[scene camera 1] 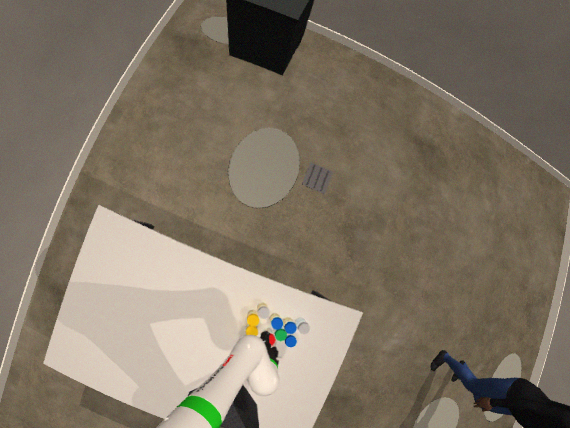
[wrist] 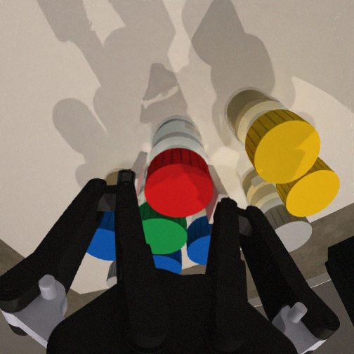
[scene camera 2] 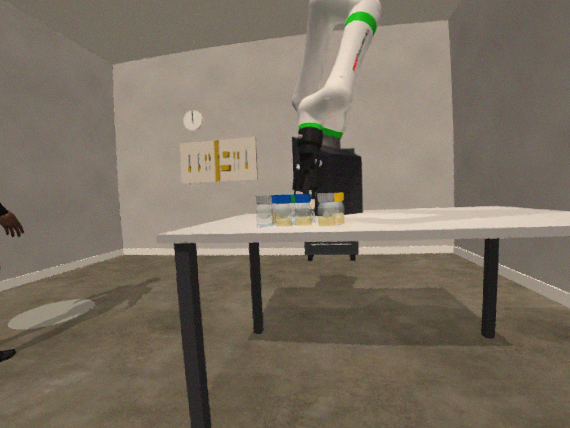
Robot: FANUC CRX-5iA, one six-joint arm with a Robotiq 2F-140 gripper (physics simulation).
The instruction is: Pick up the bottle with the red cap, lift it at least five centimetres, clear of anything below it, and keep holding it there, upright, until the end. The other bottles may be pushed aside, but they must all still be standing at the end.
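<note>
The bottle with the red cap stands upright on the table, its clear body partly visible in the wrist view; in scene camera 2 I cannot make it out behind other bottles. My gripper is partly open, pointing down, one finger on each side of the red cap, holding nothing. A green-capped bottle stands right beside the red one. Blue-capped bottles stand just beyond. Whether the pads touch the red-capped bottle is unclear.
Two yellow-capped bottles stand to one side of the red one. Grey-capped bottles stand at the group's outer side. All stand on the white table. A person is on the floor beside it.
</note>
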